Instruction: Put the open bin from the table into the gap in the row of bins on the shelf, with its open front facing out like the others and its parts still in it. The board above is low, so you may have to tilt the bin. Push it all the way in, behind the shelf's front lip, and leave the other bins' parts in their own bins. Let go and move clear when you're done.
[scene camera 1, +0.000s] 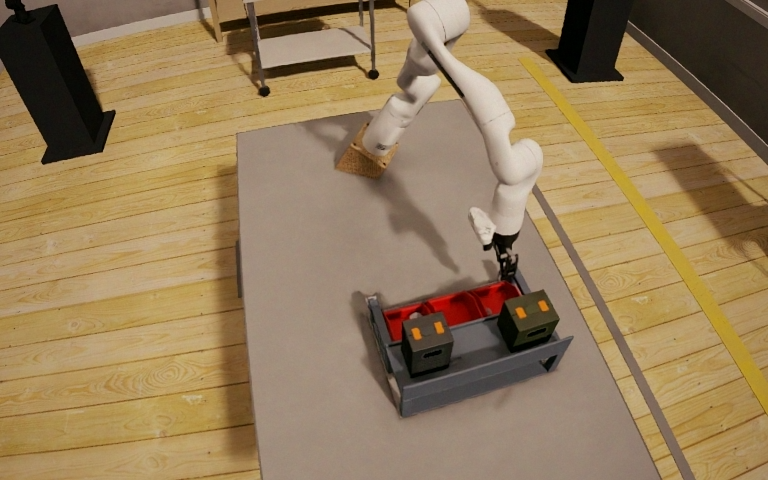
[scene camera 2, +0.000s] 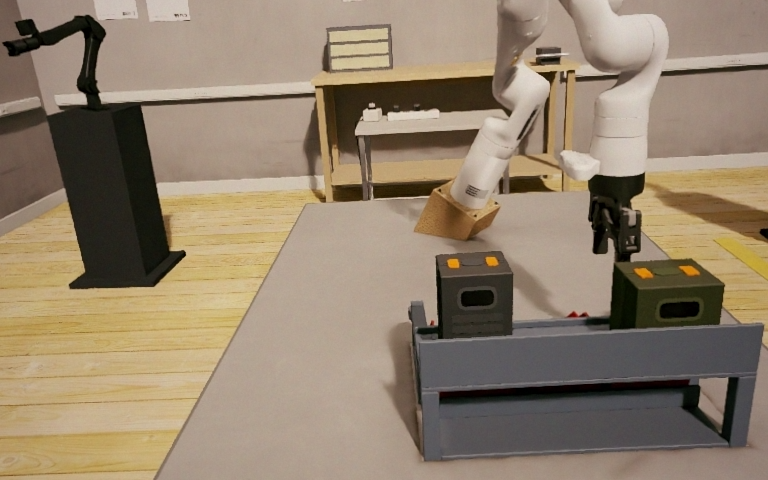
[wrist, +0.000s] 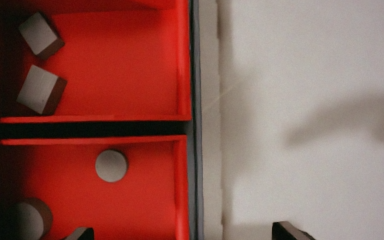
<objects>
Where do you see my gripper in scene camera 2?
At 610, 264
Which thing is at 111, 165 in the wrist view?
A grey round part.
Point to my gripper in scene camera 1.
494, 264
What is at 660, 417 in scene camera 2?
A grey shelf.
</objects>
